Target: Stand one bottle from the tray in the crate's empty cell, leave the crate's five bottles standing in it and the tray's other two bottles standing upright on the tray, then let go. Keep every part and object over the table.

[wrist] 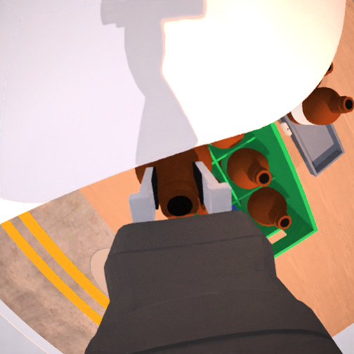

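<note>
My gripper (175,176) is shut on the neck of a brown bottle (172,166), whose mouth faces the camera. Its lower body is hidden by the white arm part, so I cannot tell its height or whether it is in a cell. The green crate (293,181) is to the right and partly behind it. Two brown bottles, an upper one (244,167) and a lower one (267,205), stand in its right row; part of another (229,142) shows above them. The grey tray (323,144) is at the upper right, with one white-labelled bottle (324,106) standing on it and the neck of another (330,69) showing.
A large white arm part (90,100) covers the upper left and hides part of the crate and tray. The wooden table (320,270) shows at the right. A grey-brown floor with yellow stripes (62,267) lies at the lower left, beside a pale round disc (99,267).
</note>
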